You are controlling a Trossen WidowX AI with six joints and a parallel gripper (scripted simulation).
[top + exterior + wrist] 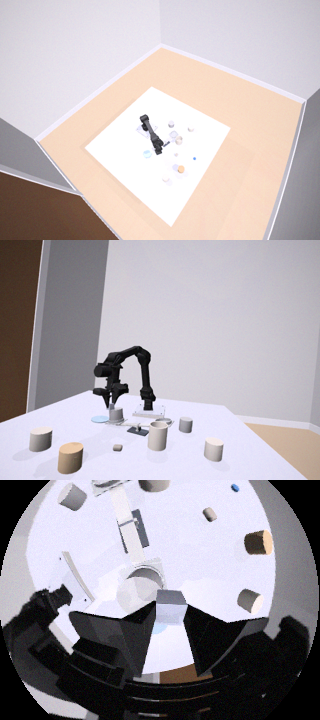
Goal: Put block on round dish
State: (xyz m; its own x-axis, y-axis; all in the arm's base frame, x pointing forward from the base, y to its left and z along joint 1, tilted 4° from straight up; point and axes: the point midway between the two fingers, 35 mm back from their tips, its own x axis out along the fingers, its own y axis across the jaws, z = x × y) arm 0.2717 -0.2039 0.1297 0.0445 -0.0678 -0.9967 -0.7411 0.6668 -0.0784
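My gripper tip is 100 mm past the light blue round dish, 100 mm above it and 60 mm to the left of it. The rest, counted from my gripper tip: pale block: 10 mm above; small lump: 200 mm ahead, 90 mm below, 70 mm to the left; orange cylinder: 330 mm ahead, 70 mm below, 50 mm to the right.
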